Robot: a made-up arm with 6 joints.
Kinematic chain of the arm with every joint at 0, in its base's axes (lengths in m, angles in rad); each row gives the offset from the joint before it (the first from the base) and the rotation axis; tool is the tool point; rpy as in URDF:
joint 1: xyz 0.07 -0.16 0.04 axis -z
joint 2: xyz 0 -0.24 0.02 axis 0.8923 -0.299 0.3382
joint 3: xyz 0 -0.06 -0.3 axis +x
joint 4: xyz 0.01 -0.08 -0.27 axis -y
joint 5: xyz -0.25 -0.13 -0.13 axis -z
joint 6: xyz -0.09 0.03 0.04 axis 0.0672 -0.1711 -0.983
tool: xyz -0.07 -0.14 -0.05 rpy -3.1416 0 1.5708
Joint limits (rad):
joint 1: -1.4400..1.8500
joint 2: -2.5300..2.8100
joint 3: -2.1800..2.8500
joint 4: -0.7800..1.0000
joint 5: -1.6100..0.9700
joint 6: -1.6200..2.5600
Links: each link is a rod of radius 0.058 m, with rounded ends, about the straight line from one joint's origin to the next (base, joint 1, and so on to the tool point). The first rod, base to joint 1, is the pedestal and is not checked.
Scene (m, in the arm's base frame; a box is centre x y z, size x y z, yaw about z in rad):
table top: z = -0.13
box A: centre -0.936 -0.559 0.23 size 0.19 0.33 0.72 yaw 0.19
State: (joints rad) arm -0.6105 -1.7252 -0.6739 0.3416 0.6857 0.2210
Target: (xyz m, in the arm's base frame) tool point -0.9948 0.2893 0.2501
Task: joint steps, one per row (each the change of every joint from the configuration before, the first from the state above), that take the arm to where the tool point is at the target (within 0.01 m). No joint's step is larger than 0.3 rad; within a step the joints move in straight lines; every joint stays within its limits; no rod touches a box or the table.
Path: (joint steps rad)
1: 0.2742 0.0014 0.1071 -0.1187 -0.0111 0.0193
2: 0.2742 0.0013 0.1071 -0.1188 -0.0112 0.0192
3: 0.2742 0.0014 0.1071 -0.1187 -0.0111 0.0193
4: 0.2742 0.0014 0.1071 -0.1188 -0.0112 0.0193
5: 0.2742 0.0013 0.1071 -0.1187 -0.0111 0.0192
6: 0.1443 0.0496 0.0109 0.2797 -0.0266 0.0093
7: 0.1443 0.0496 0.0108 0.2797 -0.0266 0.0093
8: 0.1443 0.0496 0.0109 0.2798 -0.0267 0.0093

